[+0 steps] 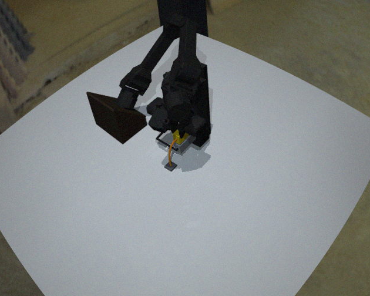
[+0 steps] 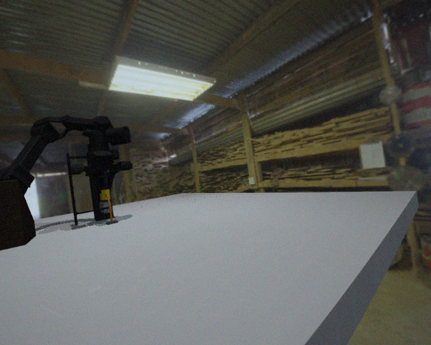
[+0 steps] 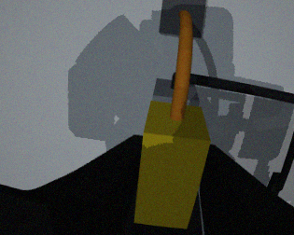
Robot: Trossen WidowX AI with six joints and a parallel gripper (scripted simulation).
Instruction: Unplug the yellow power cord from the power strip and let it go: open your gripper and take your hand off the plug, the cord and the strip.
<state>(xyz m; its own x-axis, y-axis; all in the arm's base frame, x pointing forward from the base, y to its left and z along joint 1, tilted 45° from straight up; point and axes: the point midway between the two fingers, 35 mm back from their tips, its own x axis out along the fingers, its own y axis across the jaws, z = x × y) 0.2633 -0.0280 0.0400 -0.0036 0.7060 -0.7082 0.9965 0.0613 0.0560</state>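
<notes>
Right now my gripper tip is 100 mm above the dark grey block and 50 mm to the left of it.
</notes>
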